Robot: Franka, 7 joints.
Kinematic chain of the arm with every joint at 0, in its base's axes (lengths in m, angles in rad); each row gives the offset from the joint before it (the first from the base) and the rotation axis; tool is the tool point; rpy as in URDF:
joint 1: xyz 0 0 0.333 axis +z
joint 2: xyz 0 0 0 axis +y
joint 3: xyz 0 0 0.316 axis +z
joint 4: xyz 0.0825 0 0 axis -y
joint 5: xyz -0.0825 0 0.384 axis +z
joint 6: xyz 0 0 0 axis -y
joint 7: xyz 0.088 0 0 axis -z
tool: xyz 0 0 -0.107 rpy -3.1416 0 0
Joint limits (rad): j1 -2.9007..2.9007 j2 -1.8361..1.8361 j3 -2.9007..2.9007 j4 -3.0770..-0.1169 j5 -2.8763..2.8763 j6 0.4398..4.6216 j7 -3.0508..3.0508
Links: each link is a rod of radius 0.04 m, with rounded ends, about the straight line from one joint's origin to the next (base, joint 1, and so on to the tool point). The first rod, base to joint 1, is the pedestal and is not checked.
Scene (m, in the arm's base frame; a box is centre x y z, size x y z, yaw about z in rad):
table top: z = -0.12
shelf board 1: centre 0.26 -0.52 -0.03 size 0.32 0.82 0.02 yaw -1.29
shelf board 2: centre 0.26 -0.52 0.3 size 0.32 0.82 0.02 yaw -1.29
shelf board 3: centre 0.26 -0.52 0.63 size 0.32 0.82 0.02 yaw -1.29
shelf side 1: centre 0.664 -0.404 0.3 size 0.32 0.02 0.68 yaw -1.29
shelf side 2: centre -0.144 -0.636 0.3 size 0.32 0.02 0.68 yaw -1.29
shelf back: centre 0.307 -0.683 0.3 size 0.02 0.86 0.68 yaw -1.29
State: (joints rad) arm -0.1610 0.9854 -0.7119 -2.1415 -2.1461 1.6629 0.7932
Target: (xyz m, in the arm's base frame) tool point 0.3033 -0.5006 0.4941
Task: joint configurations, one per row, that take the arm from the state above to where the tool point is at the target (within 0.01 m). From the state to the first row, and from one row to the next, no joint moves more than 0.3 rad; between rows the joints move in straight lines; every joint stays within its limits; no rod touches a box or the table.
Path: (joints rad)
1: -0.0562 0.8747 -0.6618 -2.3468 -2.0943 1.6156 0.7932
2: 0.0485 0.7640 -0.6117 -2.5521 -2.0424 1.5682 0.7932
3: 0.1533 0.6534 -0.5617 -2.7574 -1.9906 1.5209 0.7932
4: 0.1490 0.3777 -0.5175 -2.7439 -1.9158 1.2506 0.7932
5: 0.1447 0.1019 -0.4734 -2.7304 -1.8410 0.9804 0.7932
6: 0.1405 -0.1738 -0.4293 -2.7169 -1.7661 0.7101 0.7932
7: 0.1362 -0.4495 -0.3852 -2.7034 -1.6913 0.4398 0.7932
8: 0.0992 -0.1690 -0.5820 -2.4734 -1.8164 0.7119 0.7932
9: 0.0623 0.1115 -0.7789 -2.2434 -1.9414 0.9840 0.7932
10: 0.0254 0.3920 -0.9758 -2.0134 -2.0664 1.2561 0.7932

